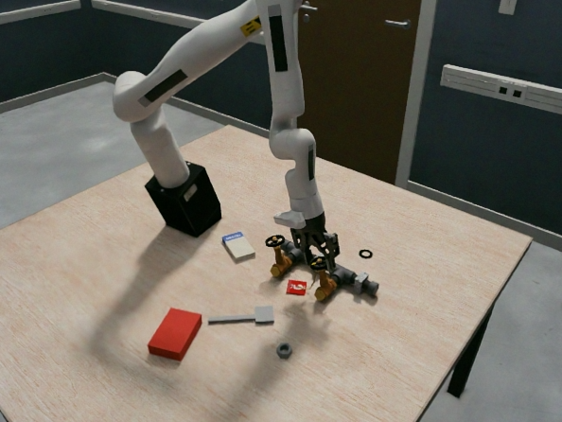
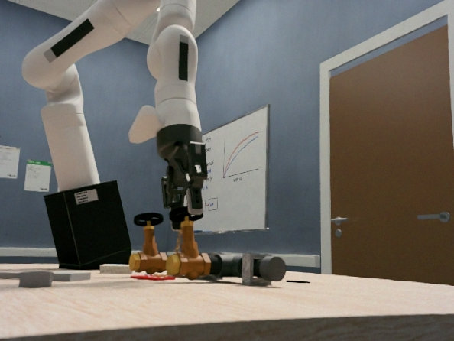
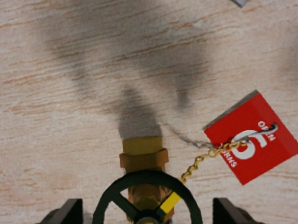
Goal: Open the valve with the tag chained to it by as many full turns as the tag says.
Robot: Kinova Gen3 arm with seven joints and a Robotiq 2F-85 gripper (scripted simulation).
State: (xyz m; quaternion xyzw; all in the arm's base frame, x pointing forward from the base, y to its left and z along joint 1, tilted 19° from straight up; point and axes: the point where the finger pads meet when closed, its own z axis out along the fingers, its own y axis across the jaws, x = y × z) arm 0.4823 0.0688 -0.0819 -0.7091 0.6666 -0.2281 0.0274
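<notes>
Right now the red tag is 60 mm behind my hand, 30 mm to the right of it and 100 mm below it. Also, from my hand: red block: 130 mm behind, 350 mm to the right, 80 mm below; white card box: 290 mm behind, 30 mm to the right, 90 mm below; grey t-shaped tool: 60 mm behind, 190 mm to the right, 90 mm below.
</notes>
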